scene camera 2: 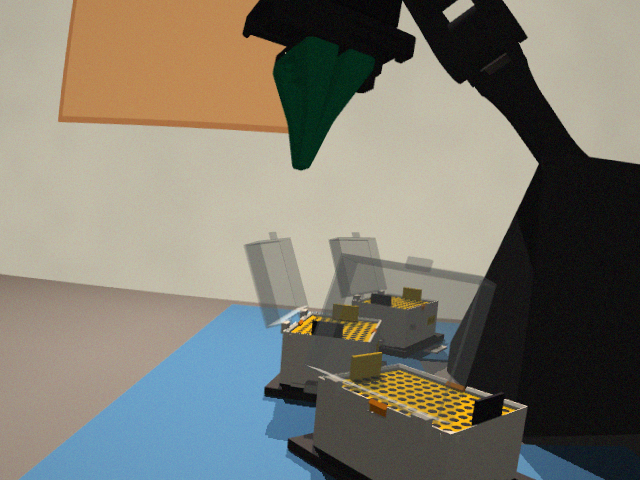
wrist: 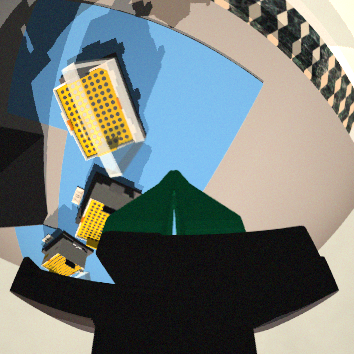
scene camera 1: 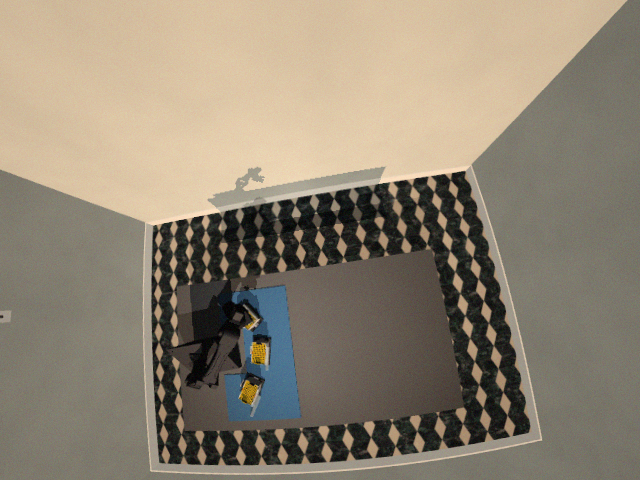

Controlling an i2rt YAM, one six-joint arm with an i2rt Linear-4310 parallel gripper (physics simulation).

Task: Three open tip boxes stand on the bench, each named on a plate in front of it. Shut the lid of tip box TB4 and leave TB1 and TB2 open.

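Pixels of known places: gripper, fingertip midpoint: (scene camera 2: pixel 300 168) (wrist: pixel 173 177) (scene camera 1: pixel 250 315); arm's base, origin of the base link: (scene camera 2: pixel 631 288) (scene camera 1: pixel 200 362).
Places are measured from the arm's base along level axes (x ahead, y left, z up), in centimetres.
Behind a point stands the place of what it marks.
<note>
Three open tip boxes with yellow racks stand on a blue mat (scene camera 1: pixel 283 361) @(x 46.4, y -1.5, z -12.3 cm) (scene camera 2: pixel 170 408) @(x 45.7, y 19.2, z -12.4 cm). The nearest box in scene camera 2 (scene camera 1: pixel 252 318) @(x 31.7, y 25.1, z -1.7 cm) (scene camera 2: pixel 418 444) @(x 25.6, y 30.6, z -7.7 cm) (wrist: pixel 102 112) @(x 27.6, y 27.8, z 1.4 cm) has its clear lid (scene camera 2: pixel 473 330) @(x 23.4, y 31.5, z -0.3 cm) (wrist: pixel 112 164) @(x 30.6, y 23.6, z 2.6 cm) raised, roughly upright. The middle box (scene camera 1: pixel 259 353) @(x 33.8, y 4.5, z -6.6 cm) (scene camera 2: pixel 305 359) (wrist: pixel 92 222) @(x 31.5, y 4.7, z -6.7 cm) has its clear lid (scene camera 2: pixel 275 279) @(x 40.5, y 3.5, z -2.2 cm) up, leaning outward. The farthest box (scene camera 1: pixel 250 392) @(x 27.8, y -17.6, z -6.6 cm) (scene camera 2: pixel 395 326) (wrist: pixel 62 265) @(x 27.2, y -16.9, z -6.6 cm) also has a raised lid (scene camera 2: pixel 359 266) @(x 30.4, y 24.7, z 2.0 cm). Name plates are hidden or too small to read. My gripper (scene camera 2: pixel 301 166) @(x 34.5, y 27.5, z 8.1 cm) (wrist: pixel 173 177) @(x 34.5, y 27.5, z 8.1 cm) is shut, empty, and high above the boxes, apart from the lids.
The black arm (scene camera 1: pixel 219 351) @(x 32.2, y 15.8, z 34.9 cm) (scene camera 2: pixel 584 289) @(x 11.1, y 14.5, z 0.8 cm) stands beside the boxes on the grey-brown bench (scene camera 1: pixel 372 330) @(x 99.6, y 15.0, z -12.7 cm). An orange board (scene camera 2: pixel 175 67) hangs on the wall behind. The raised lids rise well above their boxes.
</note>
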